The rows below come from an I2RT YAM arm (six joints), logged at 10 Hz.
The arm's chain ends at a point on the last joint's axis. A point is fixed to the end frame.
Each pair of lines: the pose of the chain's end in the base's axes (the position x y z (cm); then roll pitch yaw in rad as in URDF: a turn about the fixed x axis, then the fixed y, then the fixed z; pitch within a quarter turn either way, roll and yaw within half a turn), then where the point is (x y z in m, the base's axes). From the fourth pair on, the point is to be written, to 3 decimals.
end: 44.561 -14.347 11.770 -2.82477 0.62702 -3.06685
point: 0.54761 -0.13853 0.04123
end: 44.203 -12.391 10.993 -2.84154 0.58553 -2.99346
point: 0.53989 -0.10996 0.02926
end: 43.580 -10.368 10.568 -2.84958 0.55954 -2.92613
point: 0.53021 -0.08268 0.02247
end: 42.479 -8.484 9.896 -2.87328 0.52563 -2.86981
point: 0.514 -0.057 0.013
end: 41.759 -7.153 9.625 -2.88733 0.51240 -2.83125
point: 0.504 -0.039 0.009
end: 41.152 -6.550 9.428 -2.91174 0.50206 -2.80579
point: 0.495 -0.028 0.006
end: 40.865 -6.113 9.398 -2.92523 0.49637 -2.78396
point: 0.491 -0.020 0.005
